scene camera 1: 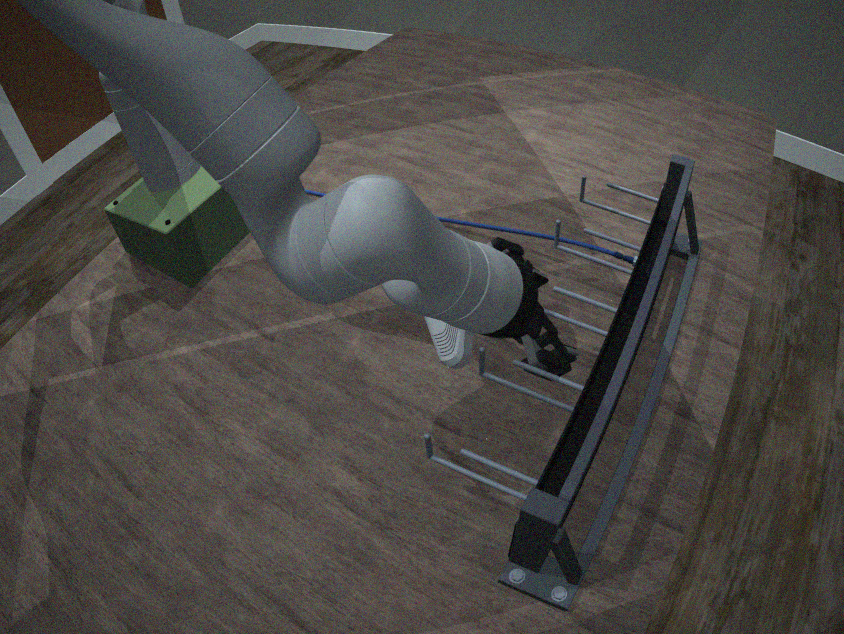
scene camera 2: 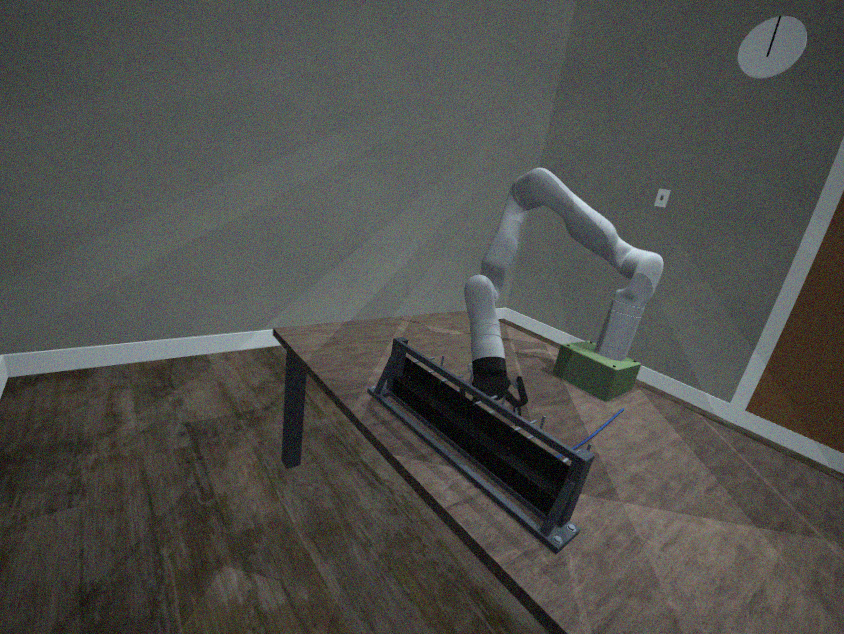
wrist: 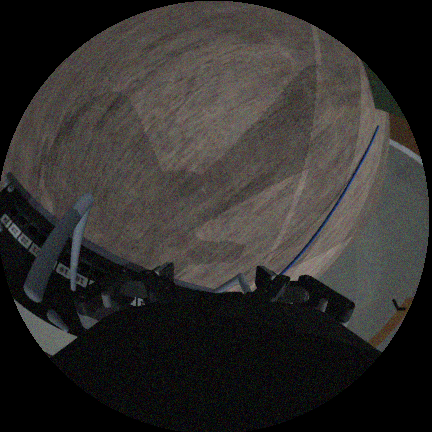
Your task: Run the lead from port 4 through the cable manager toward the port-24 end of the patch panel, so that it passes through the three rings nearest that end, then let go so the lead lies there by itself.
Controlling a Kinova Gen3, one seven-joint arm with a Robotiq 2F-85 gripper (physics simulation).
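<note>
The blue lead [scene camera 1: 504, 228] [scene camera 2: 600, 429] [wrist: 340, 202] runs from the far part of the patch panel [scene camera 1: 544, 506] [scene camera 2: 576, 481] across the table, partly hidden by the arm in scene camera 1. It crosses the second ring [scene camera 1: 593, 257] from the far end; whether inside it is unclear. My gripper [scene camera 1: 556, 317] [scene camera 2: 508, 404] [wrist: 214, 274] is open and empty, beside the middle of the panel. One finger is close to the fourth ring [scene camera 1: 525, 391]. The lead is apart from the fingers. The near-end ring [scene camera 1: 477, 477] holds no lead.
The green base block [scene camera 1: 197, 238] [scene camera 2: 597, 371] stands at the arm's foot. The rings' bars and upright posts [scene camera 1: 427, 445] stick out from the panel toward the arm. The table edge [scene camera 2: 416, 481] runs behind the panel.
</note>
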